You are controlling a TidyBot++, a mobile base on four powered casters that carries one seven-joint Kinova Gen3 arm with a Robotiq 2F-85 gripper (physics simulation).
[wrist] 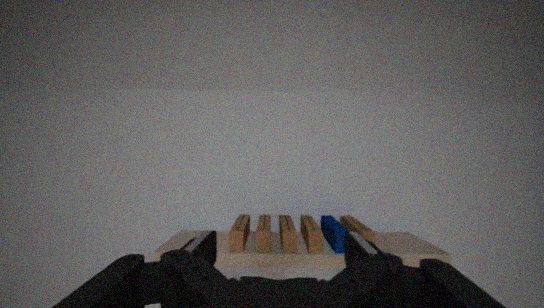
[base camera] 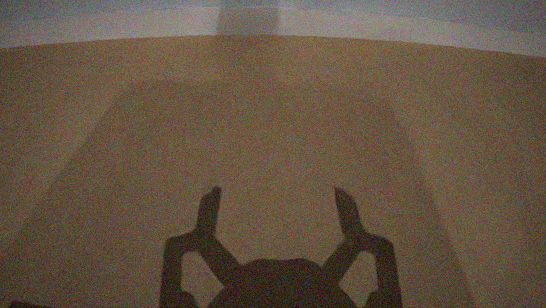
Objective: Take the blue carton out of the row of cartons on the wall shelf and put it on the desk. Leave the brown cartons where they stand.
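Places are measured from the arm's base along level axes (x ahead, y left, z up), in centimetres.
Where they show: gripper, fingertip midpoint: point(wrist: 279, 245).
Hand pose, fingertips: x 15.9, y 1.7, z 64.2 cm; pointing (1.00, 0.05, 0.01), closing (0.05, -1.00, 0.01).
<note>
Each offset is from my fingertips to the top centre of the thing. Level surfaces: height alone.
The blue carton {dx +83.0, dy -17.6, dz -20.4 cm} point(wrist: 332, 234) stands upright on the wall shelf {dz -28.4 cm} point(wrist: 412, 244) in the lower part of the wrist view. It is second from the right in the row. One brown carton {dx +84.0, dy -27.1, dz -20.4 cm} point(wrist: 356, 226) stands to its right, and several stand to its left, the nearest being a brown carton {dx +82.0, dy -7.9, dz -20.4 cm} point(wrist: 312, 236). My gripper point(base camera: 278, 190) point(wrist: 279, 245) is open, with nothing between its fingers. In the wrist view its right fingertip overlaps the view of the row just right of the blue carton; the shelf is beyond the fingers. The desk does not show in either view.
A plain grey wall point(wrist: 270, 150) rises behind and above the shelf. In the base camera view, the brown floor {dz -103.8 cm} point(base camera: 275, 130) runs up to a pale baseboard point(base camera: 125, 22) along the wall. Broad shadows lie on the floor, and a narrow one crosses the baseboard.
</note>
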